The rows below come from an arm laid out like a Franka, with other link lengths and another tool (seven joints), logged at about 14 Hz.
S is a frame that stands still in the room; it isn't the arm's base.
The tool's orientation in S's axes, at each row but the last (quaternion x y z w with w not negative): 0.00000 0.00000 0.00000 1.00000; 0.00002 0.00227 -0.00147 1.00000; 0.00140 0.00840 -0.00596 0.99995; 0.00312 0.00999 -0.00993 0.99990; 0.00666 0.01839 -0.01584 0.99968; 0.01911 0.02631 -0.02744 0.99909; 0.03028 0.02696 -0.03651 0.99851
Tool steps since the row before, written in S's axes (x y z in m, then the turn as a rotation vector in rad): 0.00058 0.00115 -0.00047 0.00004 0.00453 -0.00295; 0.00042 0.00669 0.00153 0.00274 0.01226 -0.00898; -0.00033 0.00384 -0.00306 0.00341 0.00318 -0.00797; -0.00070 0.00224 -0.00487 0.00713 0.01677 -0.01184; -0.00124 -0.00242 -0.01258 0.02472 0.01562 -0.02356; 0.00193 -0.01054 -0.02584 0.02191 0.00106 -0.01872; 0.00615 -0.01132 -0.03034 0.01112 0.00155 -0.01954
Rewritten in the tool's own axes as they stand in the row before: 0.00058 0.00115 -0.00047 0.00004 0.00453 -0.00295; 0.00039 0.00669 0.00153 0.00274 0.01227 -0.00897; -0.00032 0.00383 -0.00308 0.00351 0.00320 -0.00792; -0.00065 0.00220 -0.00490 0.00703 0.01684 -0.01180; -0.00070 -0.00262 -0.01258 0.02507 0.01610 -0.02286; 0.00388 -0.01136 -0.02527 0.02279 0.00159 -0.01759; 0.00863 -0.01259 -0.02922 0.01206 0.00123 -0.01900
